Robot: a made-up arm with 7 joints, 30 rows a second.
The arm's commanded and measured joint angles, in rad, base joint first. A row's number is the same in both.
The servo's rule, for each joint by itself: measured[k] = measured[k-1] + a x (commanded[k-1-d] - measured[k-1]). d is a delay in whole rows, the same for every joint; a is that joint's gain. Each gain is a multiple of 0.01, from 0.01 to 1. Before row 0 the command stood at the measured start. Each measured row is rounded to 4 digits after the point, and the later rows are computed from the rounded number. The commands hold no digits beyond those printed.
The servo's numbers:
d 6
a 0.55 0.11 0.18 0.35 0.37 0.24 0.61
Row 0, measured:
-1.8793 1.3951 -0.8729 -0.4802 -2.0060 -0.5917 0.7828
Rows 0 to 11, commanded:
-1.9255 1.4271 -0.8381 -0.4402 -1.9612 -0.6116 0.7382
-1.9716 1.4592 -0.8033 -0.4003 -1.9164 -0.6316 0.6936
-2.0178 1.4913 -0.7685 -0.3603 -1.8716 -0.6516 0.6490
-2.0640 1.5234 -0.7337 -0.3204 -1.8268 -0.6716 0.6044
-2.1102 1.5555 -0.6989 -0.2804 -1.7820 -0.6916 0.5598
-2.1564 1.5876 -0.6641 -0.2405 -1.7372 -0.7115 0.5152
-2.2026 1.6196 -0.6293 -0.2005 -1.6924 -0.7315 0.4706
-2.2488 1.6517 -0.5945 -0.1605 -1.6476 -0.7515 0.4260
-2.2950 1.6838 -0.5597 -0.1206 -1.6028 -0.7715 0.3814
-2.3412 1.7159 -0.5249 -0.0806 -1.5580 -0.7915 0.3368
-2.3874 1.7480 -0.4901 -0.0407 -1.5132 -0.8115 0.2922
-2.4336 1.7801 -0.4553 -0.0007 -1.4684 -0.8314 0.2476
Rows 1 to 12, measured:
-1.8793 1.3951 -0.8729 -0.4802 -2.0060 -0.5917 0.7828
-1.8793 1.3951 -0.8729 -0.4802 -2.0060 -0.5917 0.7828
-1.8793 1.3951 -0.8729 -0.4802 -2.0060 -0.5917 0.7828
-1.8793 1.3951 -0.8729 -0.4802 -2.0060 -0.5917 0.7828
-1.8793 1.3951 -0.8729 -0.4802 -2.0060 -0.5917 0.7828
-1.8793 1.3951 -0.8729 -0.4802 -2.0060 -0.5917 0.7828
-1.9047 1.3986 -0.8666 -0.4662 -1.9894 -0.5965 0.7556
-1.9415 1.4053 -0.8552 -0.4431 -1.9624 -0.6049 0.7178
-1.9835 1.4148 -0.8396 -0.4141 -1.9288 -0.6161 0.6758
-2.0278 1.4267 -0.8205 -0.3813 -1.8911 -0.6294 0.6322
-2.0731 1.4409 -0.7986 -0.3460 -1.8507 -0.6443 0.5880
-2.1189 1.4570 -0.7744 -0.3091 -1.8087 -0.6604 0.5436

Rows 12 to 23, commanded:
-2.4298 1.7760 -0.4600 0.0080 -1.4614 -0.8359 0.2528
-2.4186 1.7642 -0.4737 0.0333 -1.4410 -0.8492 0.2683
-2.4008 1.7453 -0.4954 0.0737 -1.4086 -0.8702 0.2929
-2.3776 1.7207 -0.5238 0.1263 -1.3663 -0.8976 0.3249
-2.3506 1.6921 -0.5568 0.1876 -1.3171 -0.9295 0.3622
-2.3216 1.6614 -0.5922 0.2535 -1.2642 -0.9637 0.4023
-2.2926 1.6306 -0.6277 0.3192 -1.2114 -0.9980 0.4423
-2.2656 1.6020 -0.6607 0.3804 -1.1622 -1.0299 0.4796
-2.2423 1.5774 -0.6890 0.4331 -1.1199 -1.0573 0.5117
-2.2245 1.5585 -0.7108 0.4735 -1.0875 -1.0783 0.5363
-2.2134 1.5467 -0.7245 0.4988 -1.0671 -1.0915 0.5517
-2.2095 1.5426 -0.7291 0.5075 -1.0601 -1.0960 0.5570
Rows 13 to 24, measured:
-2.1649 1.4749 -0.7483 -0.2711 -1.7657 -0.6775 0.4991
-2.2110 1.4943 -0.7206 -0.2324 -1.7220 -0.6953 0.4545
-2.2572 1.5151 -0.6916 -0.1933 -1.6779 -0.7136 0.4099
-2.3034 1.5372 -0.6616 -0.1539 -1.6335 -0.7323 0.3653
-2.3496 1.5604 -0.6307 -0.1143 -1.5890 -0.7513 0.3207
-2.3958 1.5846 -0.5991 -0.0745 -1.5444 -0.7705 0.2761
-2.4145 1.6057 -0.5741 -0.0456 -1.5137 -0.7862 0.2619
-2.4168 1.6231 -0.5560 -0.0180 -1.4868 -0.8013 0.2658
-2.4080 1.6365 -0.5451 0.0141 -1.4579 -0.8178 0.2823
-2.3913 1.6458 -0.5413 0.0534 -1.4240 -0.8370 0.3083
-2.3689 1.6509 -0.5441 0.1004 -1.3844 -0.8592 0.3412
-2.3429 1.6521 -0.5528 0.1540 -1.3399 -0.8843 0.3785

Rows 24 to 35, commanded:
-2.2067 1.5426 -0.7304 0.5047 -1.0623 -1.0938 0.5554
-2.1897 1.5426 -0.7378 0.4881 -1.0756 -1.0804 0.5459
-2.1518 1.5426 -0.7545 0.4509 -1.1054 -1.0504 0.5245
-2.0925 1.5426 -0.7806 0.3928 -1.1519 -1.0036 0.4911
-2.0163 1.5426 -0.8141 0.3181 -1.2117 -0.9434 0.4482
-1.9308 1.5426 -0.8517 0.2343 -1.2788 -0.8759 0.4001
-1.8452 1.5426 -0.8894 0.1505 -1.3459 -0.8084 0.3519
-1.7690 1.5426 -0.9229 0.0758 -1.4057 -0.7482 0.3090
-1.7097 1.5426 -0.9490 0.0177 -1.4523 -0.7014 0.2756
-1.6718 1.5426 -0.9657 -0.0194 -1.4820 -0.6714 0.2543
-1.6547 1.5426 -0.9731 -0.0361 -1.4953 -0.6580 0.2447
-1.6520 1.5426 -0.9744 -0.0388 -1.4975 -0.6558 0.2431
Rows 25 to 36, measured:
-2.3152 1.6497 -0.5663 0.2118 -1.2924 -0.9116 0.4174
-2.2879 1.6445 -0.5833 0.2708 -1.2442 -0.9400 0.4553
-2.2628 1.6371 -0.6023 0.3276 -1.1982 -0.9682 0.4897
-2.2417 1.6285 -0.6218 0.3787 -1.1572 -0.9946 0.5181
-2.2261 1.6195 -0.6403 0.4207 -1.1239 -1.0179 0.5386
-2.2170 1.6110 -0.6563 0.4511 -1.1003 -1.0366 0.5498
-2.2113 1.6035 -0.6696 0.4699 -1.0862 -1.0503 0.5532
-2.1994 1.5968 -0.6819 0.4763 -1.0823 -1.0575 0.5487
-2.1732 1.5908 -0.6950 0.4674 -1.0908 -1.0558 0.5339
-2.1288 1.5855 -0.7104 0.4413 -1.1134 -1.0433 0.5078
-2.0669 1.5808 -0.7291 0.3982 -1.1498 -1.0193 0.4714
-1.9920 1.5766 -0.7512 0.3408 -1.1975 -0.9849 0.4279

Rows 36 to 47, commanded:
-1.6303 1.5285 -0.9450 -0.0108 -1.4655 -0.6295 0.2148
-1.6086 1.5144 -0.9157 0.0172 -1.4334 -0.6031 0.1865
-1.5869 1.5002 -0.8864 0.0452 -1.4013 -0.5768 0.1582
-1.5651 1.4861 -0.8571 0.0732 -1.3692 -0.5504 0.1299
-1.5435 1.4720 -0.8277 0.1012 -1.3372 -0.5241 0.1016
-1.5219 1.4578 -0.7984 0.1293 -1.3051 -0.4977 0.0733
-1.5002 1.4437 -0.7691 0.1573 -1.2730 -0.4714 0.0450
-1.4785 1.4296 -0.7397 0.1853 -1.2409 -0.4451 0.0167
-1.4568 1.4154 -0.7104 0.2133 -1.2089 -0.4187 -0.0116
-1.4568 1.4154 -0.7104 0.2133 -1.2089 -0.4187 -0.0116
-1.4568 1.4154 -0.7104 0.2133 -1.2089 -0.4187 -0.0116
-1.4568 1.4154 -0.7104 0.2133 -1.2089 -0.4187 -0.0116
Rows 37 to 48, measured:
-1.9113 1.5729 -0.7761 0.2742 -1.2524 -0.9425 0.3815
-1.8330 1.5696 -0.8025 0.2048 -1.3091 -0.8959 0.3373
-1.7652 1.5666 -0.8289 0.1393 -1.3621 -0.8492 0.2997
-1.7138 1.5640 -0.8535 0.0838 -1.4065 -0.8065 0.2720
-1.6813 1.5616 -0.8750 0.0418 -1.4394 -0.7709 0.2553
-1.6652 1.5595 -0.8929 0.0136 -1.4609 -0.7433 0.2479
-1.6460 1.5561 -0.9023 0.0051 -1.4626 -0.7160 0.2277
-1.6254 1.5515 -0.9047 0.0093 -1.4518 -0.6889 0.2026
-1.6042 1.5459 -0.9014 0.0219 -1.4331 -0.6620 0.1755
-1.5827 1.5393 -0.8934 0.0399 -1.4095 -0.6352 0.1477
-1.5611 1.5319 -0.8816 0.0614 -1.3827 -0.6085 0.1196
-1.5395 1.5237 -0.8666 0.0852 -1.3540 -0.5819 0.0914

